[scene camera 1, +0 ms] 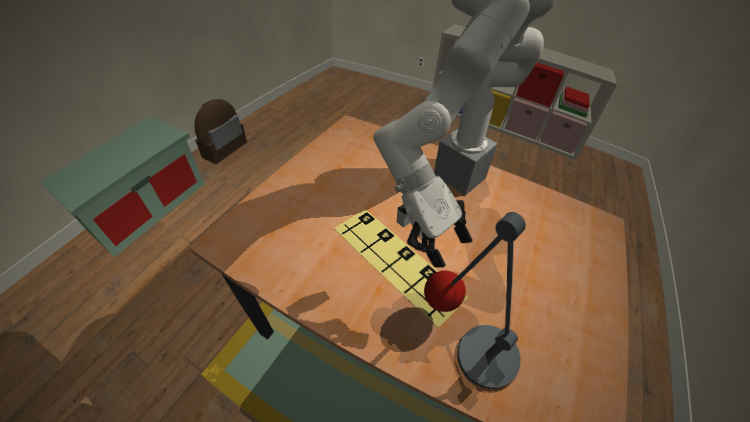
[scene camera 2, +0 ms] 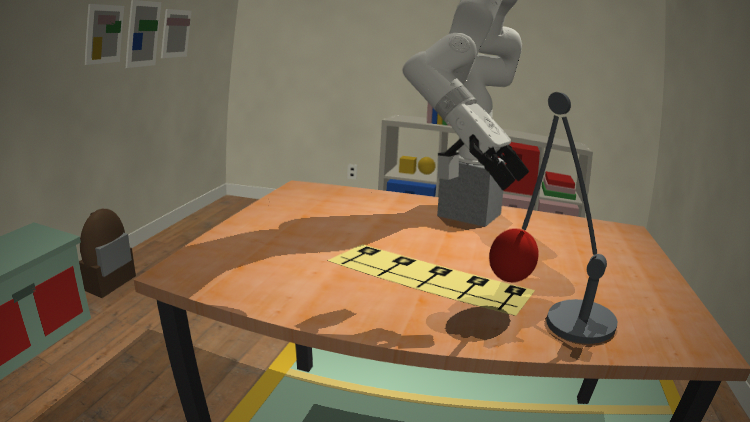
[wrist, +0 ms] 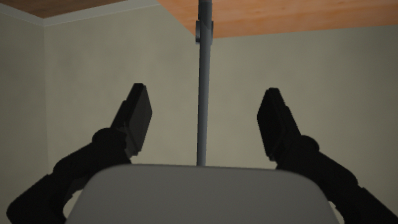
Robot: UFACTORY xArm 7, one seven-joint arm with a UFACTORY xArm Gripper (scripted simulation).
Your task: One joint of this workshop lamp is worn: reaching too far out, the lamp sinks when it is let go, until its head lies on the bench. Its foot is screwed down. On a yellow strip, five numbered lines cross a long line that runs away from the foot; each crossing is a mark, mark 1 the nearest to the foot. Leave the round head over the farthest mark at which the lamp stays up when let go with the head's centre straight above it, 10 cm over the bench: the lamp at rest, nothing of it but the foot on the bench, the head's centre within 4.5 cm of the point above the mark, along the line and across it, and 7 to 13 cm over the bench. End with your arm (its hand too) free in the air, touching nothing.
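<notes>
A round grey foot [scene camera 1: 489, 367] [scene camera 2: 563, 319] and a round red lamp head [scene camera 2: 513, 256] [scene camera 1: 441, 292] are visible. A yellow strip [scene camera 2: 472, 289] is present too. The gripper [scene camera 2: 517, 180] [scene camera 1: 454, 254] [wrist: 205, 100] is likewise visible.
</notes>
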